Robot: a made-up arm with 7 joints. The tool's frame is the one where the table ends. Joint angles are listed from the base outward.
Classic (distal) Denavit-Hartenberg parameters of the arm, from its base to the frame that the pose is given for. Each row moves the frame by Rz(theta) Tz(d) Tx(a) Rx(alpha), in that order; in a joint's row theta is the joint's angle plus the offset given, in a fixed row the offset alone. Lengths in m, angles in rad.
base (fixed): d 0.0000; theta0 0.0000; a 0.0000; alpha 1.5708
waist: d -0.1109; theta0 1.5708; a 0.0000; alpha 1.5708
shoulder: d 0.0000; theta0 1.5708; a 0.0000; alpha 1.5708
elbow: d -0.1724; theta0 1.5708; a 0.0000; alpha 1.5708
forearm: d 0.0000; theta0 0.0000; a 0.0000; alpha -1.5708
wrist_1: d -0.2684; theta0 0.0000; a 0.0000; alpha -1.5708
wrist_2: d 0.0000; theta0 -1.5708; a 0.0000; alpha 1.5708
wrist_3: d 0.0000; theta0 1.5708; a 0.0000; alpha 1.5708
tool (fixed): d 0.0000; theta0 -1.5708; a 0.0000; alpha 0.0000
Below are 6 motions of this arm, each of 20 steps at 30 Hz.
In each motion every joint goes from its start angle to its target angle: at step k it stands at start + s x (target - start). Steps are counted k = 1, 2, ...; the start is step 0. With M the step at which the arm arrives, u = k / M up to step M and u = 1 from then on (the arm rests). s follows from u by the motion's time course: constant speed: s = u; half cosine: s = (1 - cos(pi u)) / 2; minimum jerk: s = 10 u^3 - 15 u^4 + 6 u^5.
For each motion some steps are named. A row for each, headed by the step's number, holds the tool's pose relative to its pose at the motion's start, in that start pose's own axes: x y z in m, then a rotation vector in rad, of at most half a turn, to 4 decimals.
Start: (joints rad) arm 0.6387 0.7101 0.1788 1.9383 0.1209 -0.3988 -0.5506
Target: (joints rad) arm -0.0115 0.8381 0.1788 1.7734 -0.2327 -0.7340 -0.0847
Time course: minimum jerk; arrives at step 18
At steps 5, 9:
5: -0.0139 0.0013 0.0203 -0.1360 0.0256 -0.0456
9: -0.0422 0.0113 0.0801 -0.5320 0.1053 -0.1291

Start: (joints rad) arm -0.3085 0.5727 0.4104 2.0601 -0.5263 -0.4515 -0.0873
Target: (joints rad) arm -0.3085 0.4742 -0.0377 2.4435 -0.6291 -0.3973 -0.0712
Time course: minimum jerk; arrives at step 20
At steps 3, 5, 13, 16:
3: 0.0034 -0.0014 -0.0013 -0.0013 -0.0106 0.0070
5: 0.0133 -0.0050 -0.0050 -0.0044 -0.0413 0.0274
13: 0.1012 -0.0155 -0.0242 0.0195 -0.2963 0.2142
16: 0.1239 -0.0118 -0.0258 0.0409 -0.3605 0.2674

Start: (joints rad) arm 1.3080 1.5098 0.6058 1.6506 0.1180 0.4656 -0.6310
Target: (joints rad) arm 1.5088 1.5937 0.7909 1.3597 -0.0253 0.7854 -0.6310
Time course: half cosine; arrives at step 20
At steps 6, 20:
6: -0.0086 0.0170 -0.0189 0.0953 0.0848 -0.0629
20: -0.0480 0.0959 -0.0729 0.4329 0.4795 -0.2367

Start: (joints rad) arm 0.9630 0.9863 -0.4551 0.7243 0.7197 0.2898 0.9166
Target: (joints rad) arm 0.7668 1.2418 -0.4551 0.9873 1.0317 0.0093 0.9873
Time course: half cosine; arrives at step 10
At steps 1, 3, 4, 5, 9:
1: 0.0002 0.0000 0.0011 -0.0026 -0.0062 -0.0057
3: 0.0020 -0.0003 0.0092 -0.0228 -0.0511 -0.0483
4: 0.0036 -0.0010 0.0149 -0.0398 -0.0839 -0.0815
5: 0.0056 -0.0023 0.0207 -0.0602 -0.1187 -0.1184
9: 0.0124 -0.0094 0.0352 -0.1335 -0.2161 -0.2300

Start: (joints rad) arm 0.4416 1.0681 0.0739 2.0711 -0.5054 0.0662 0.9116
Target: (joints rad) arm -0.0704 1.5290 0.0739 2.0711 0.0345 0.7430 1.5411
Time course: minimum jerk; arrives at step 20
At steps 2, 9, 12, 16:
2: 0.0000 -0.0007 -0.0005 -0.0111 0.0010 0.0053
9: 0.0036 -0.0349 -0.0194 -0.5454 0.0474 0.2490
12: 0.0081 -0.0598 -0.0295 -0.9286 0.0864 0.4164
16: 0.0138 -0.0840 -0.0367 -1.2924 0.1343 0.5775

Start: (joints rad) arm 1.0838 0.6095 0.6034 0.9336 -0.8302 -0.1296 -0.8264
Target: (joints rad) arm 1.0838 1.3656 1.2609 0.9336 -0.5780 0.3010 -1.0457
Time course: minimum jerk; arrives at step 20
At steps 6, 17, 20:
6: -0.0224 0.0380 -0.0449 0.1916 0.0901 -0.0839
17: -0.0438 0.2991 -0.1831 1.1622 0.5075 -0.1616
20: -0.0423 0.3085 -0.1846 1.1918 0.5205 -0.1535

